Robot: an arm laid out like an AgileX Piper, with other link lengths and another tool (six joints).
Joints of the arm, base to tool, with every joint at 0 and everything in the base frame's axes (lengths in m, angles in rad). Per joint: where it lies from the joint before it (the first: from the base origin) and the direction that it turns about. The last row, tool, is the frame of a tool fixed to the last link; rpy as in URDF.
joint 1: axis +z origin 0 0 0.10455
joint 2: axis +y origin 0 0 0
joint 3: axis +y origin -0.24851 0 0.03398
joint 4: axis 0.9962 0 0.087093 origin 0.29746 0 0.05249
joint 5: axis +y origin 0 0 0
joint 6: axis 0.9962 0 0.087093 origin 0.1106 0 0.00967
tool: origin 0.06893 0 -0.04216 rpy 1.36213 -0.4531 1.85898
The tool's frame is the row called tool.
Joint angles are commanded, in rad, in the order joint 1, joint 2, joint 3, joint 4, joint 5, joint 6. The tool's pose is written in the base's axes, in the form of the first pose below.
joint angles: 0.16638 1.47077 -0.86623 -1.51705 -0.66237 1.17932
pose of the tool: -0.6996 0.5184 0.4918 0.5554 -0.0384 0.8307 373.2 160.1 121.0
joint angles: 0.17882 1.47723 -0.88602 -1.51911 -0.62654 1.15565
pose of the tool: -0.7096 0.5396 0.4531 0.5287 -0.0172 0.8486 380.3 159.9 124.1
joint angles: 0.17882 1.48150 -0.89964 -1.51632 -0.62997 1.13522
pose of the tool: -0.7247 0.5361 0.4329 0.5091 -0.0068 0.8607 383.9 160.4 128.2
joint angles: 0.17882 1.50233 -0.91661 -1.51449 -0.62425 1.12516
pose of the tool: -0.7248 0.5412 0.4263 0.5063 -0.0010 0.8623 389.2 160.2 126.3
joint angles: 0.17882 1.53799 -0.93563 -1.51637 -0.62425 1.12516
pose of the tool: -0.7184 0.5425 0.4354 0.5201 0.0033 0.8541 394.1 161.0 118.9
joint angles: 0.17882 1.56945 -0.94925 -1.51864 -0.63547 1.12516
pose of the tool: -0.7165 0.5345 0.4483 0.5350 0.0086 0.8448 396.5 163.1 111.4
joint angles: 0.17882 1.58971 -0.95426 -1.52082 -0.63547 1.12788
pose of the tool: -0.7090 0.5358 0.4586 0.5490 0.0111 0.8358 397.6 163.3 104.6
